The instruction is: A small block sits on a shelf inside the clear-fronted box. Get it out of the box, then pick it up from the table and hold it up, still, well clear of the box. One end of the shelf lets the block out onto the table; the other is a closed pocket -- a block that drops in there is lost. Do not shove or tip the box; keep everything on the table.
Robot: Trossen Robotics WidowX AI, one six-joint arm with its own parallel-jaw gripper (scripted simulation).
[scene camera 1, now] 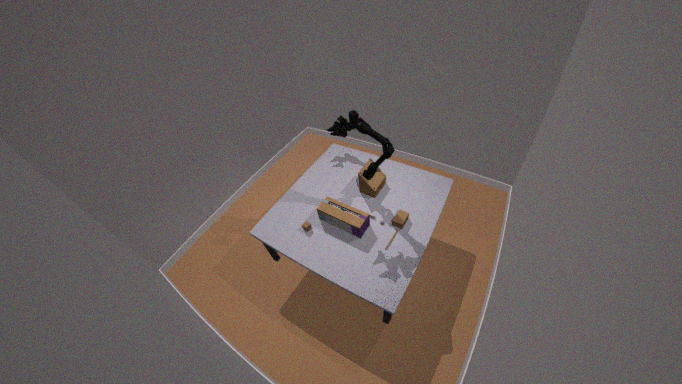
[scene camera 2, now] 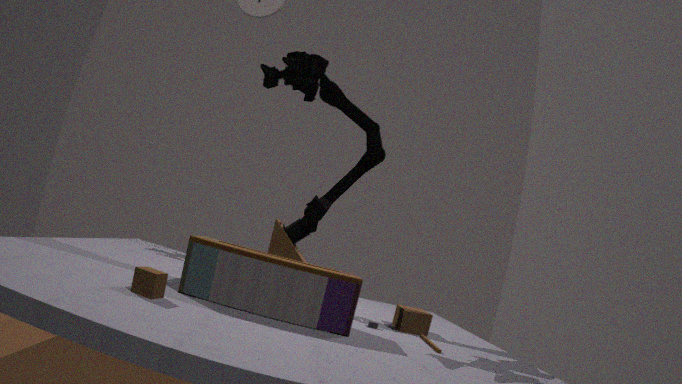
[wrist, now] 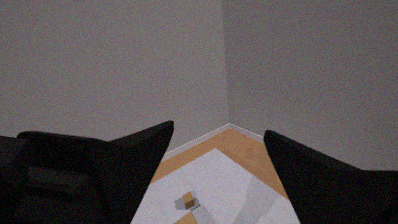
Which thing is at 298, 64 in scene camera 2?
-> My gripper.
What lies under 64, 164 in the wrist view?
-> My gripper.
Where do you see a long box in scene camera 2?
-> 289, 290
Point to a long box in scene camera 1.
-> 354, 221
